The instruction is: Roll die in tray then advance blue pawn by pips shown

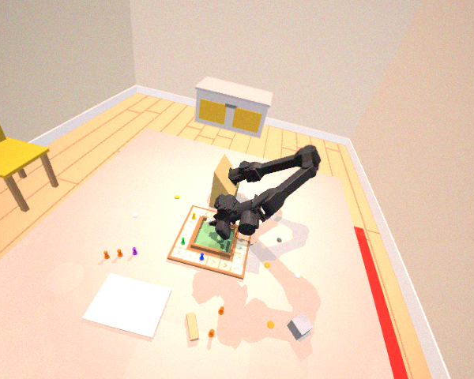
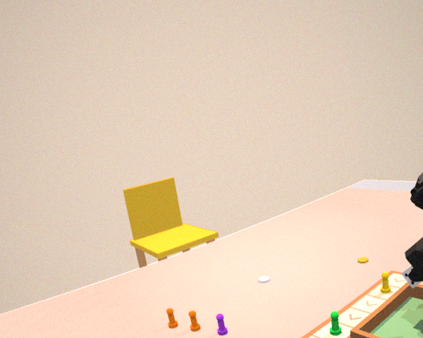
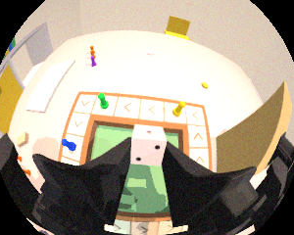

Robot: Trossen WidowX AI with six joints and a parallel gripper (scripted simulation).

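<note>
The white die is right at my gripper tip. Round my gripper tip: yellow pawn (70 mm behind, 80 mm to the right, 60 mm below); then green pawn (70 mm ahead, 90 mm to the right, 60 mm below); then green sunken tray (10 mm ahead, 30 mm to the left, 80 mm below).
</note>
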